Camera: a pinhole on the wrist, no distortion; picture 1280 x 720 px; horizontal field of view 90.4 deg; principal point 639.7 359.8 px. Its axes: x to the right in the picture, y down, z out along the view. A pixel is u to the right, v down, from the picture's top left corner.
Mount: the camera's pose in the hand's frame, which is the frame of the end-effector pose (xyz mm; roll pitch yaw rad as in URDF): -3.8 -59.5 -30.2 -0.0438 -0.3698 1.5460
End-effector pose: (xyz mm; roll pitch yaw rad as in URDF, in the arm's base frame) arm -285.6 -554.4 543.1 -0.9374 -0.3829 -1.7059
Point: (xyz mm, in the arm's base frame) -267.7 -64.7 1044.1
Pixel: 253 626
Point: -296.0 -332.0 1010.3
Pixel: 269 355
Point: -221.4 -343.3 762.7
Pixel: 500 595
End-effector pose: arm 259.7 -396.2 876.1 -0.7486 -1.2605 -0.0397
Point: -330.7 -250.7 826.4
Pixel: 607 575
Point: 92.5 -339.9 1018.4
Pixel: 757 64
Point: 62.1 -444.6 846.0
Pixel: 421 670
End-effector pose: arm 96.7 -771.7 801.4 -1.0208 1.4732 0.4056
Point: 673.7 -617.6 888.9
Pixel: 101 352
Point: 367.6 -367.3 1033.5
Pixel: 655 557
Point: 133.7 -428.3 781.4
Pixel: 1049 256
